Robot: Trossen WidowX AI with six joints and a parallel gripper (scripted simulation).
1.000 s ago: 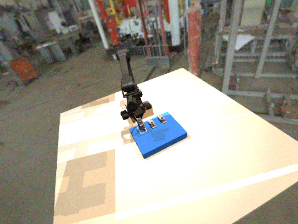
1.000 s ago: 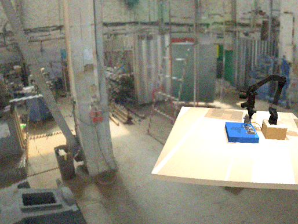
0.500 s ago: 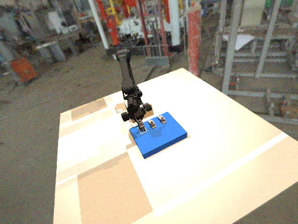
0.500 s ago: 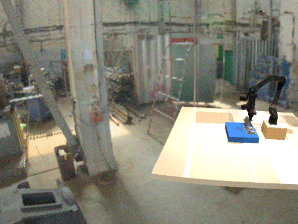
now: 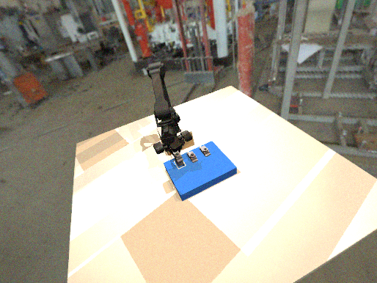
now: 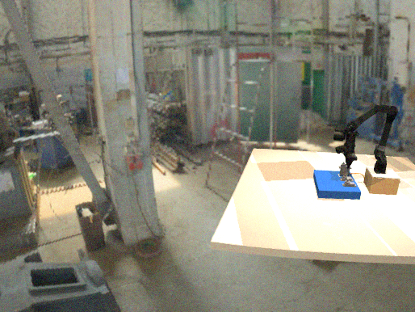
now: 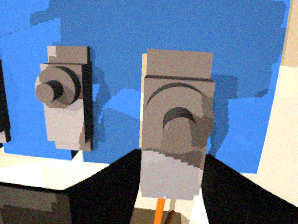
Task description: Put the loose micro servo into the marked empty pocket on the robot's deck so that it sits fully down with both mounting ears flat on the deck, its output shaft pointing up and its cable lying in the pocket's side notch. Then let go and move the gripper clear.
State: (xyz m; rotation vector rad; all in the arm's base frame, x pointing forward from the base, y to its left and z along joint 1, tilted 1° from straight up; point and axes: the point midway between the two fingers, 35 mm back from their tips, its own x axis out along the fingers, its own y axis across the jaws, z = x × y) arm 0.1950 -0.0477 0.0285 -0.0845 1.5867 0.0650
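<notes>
The blue deck is 110 mm ahead of my gripper tip, 90 mm to the left of it and 80 mm below it.
</notes>
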